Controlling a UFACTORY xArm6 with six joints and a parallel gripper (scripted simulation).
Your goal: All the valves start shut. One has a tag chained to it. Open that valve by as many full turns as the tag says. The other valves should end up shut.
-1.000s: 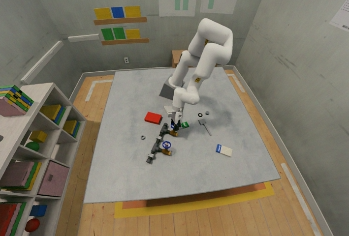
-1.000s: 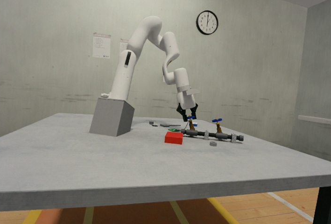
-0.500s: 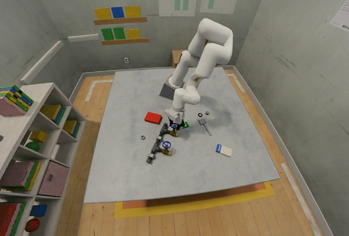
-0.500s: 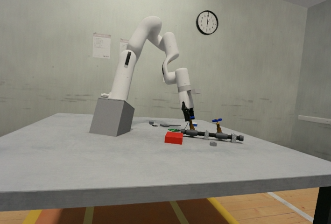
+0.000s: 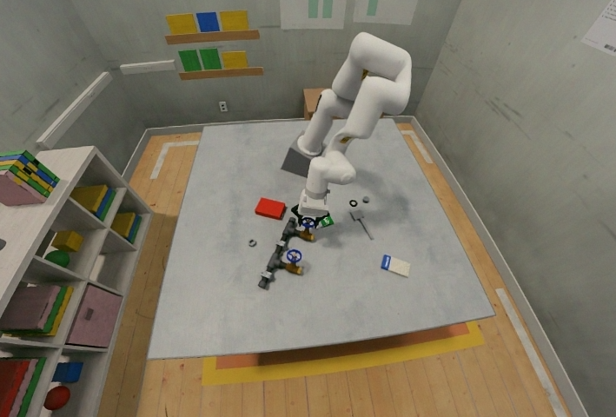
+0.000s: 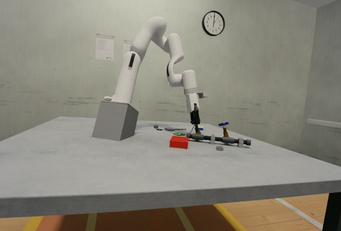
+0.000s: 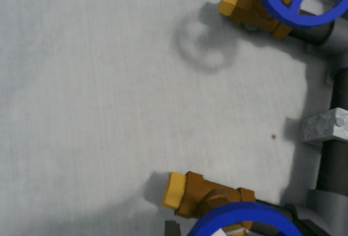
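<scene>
Right now the green tag is 90 mm to the left of my hand, 90 mm below it and 60 mm behind it. The rest, counted from my hand: grey nut: 240 mm to the right, 90 mm below, 40 mm ahead; red block: 170 mm to the right, 130 mm behind, 80 mm below; grey flat tool: 250 mm to the left, 90 mm below, 50 mm behind.
</scene>
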